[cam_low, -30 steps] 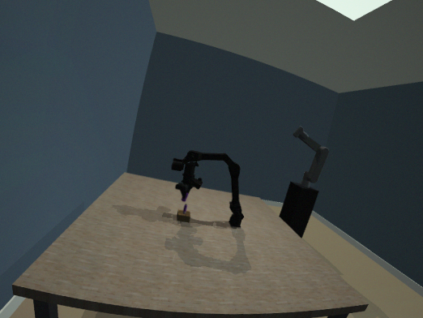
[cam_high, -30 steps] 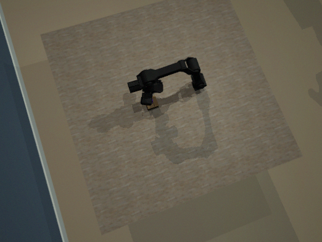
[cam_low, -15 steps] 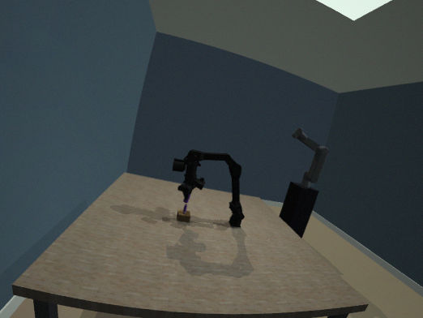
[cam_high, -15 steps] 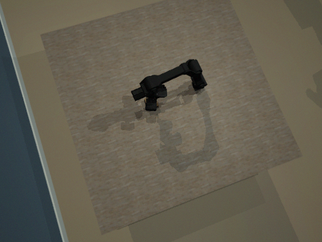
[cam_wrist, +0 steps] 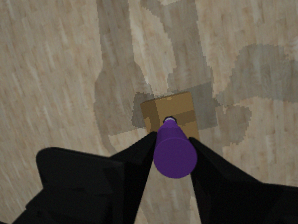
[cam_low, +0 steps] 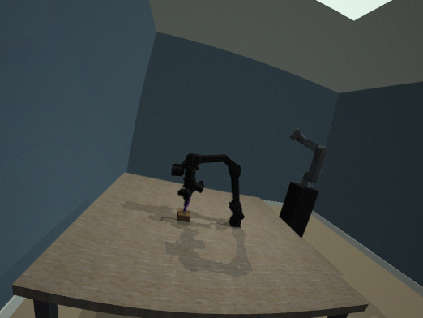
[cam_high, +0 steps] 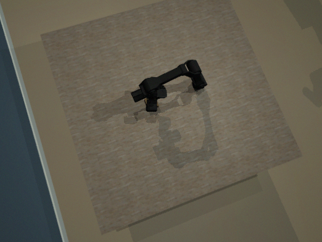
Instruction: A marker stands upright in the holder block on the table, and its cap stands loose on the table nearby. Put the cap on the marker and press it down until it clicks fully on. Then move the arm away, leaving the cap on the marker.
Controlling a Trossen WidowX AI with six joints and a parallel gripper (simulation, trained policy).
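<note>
The purple cap is 1 cm above my gripper tip. Also, from my gripper tip: tan holder block (1 cm ahead, 9 cm below).
</note>
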